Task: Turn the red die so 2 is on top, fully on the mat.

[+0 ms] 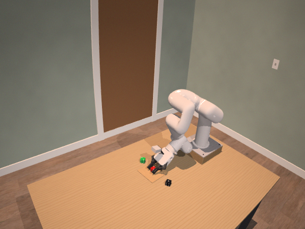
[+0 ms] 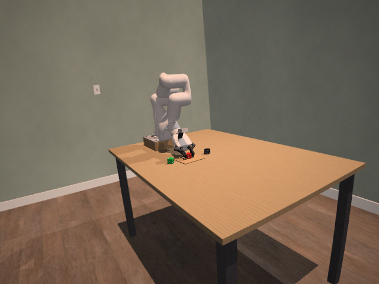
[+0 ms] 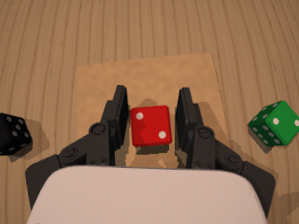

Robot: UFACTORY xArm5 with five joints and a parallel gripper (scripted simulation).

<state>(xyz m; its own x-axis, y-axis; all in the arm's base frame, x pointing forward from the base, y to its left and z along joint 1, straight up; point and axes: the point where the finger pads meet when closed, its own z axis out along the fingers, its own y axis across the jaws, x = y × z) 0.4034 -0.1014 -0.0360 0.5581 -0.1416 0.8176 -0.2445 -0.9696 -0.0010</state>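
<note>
The red die is 10 mm below my hand and 10 mm behind it. The rest, counted from my hand: tan mat (30 mm below); black die (140 mm to the left, 20 mm below, 10 mm ahead); green die (110 mm to the right, 30 mm behind, 20 mm below).
</note>
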